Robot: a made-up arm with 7 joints.
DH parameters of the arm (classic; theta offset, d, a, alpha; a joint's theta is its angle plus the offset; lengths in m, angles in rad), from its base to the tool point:
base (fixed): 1.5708 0.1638 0 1.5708
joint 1: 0 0.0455 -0.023 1.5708
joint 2: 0 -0.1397 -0.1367 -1.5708
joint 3: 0 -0.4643 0.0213 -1.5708
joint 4: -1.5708 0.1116 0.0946 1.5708
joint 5: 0 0.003 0.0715 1.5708
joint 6: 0 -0.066 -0.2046 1.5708
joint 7: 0 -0.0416 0.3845 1.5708
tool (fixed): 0 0.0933 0 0
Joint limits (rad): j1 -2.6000..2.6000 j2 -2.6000..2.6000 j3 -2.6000..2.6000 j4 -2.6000..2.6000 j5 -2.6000..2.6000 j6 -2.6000..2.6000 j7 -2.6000..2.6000
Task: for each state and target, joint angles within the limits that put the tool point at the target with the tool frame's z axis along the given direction. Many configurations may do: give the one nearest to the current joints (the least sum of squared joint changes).
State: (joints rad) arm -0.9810 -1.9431 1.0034 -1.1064 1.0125 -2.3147 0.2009
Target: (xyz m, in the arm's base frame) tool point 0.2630 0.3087 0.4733 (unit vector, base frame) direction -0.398 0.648 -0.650
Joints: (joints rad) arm -1.7950 -1.3339 0.6228 -1.7106 1.1025 -1.9632 0.2839
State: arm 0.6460 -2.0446 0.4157 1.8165 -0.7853 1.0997 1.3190
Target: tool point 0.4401 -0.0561 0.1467 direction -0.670 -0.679 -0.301
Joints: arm 0.7744 -2.5551 0.7688 2.5234 -1.0111 0.9355 1.5177
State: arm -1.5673 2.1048 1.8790 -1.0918 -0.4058 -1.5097 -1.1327
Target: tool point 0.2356 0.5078 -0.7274 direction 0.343 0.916 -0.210
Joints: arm -0.9676 2.3597 1.7502 -1.9753 -0.4971 -1.2118 -1.6107
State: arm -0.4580 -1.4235 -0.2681 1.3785 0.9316 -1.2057 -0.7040
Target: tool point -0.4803 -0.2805 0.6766 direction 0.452 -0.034 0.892
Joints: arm -0.0582 -0.6162 -0.3511 1.7205 0.6587 -1.2319 -0.2394
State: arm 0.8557 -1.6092 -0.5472 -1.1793 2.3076 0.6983 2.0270
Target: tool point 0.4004 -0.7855 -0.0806 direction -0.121 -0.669 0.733
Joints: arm 0.5830 -1.2093 -0.2938 -1.8806 2.1569 0.1681 2.4296
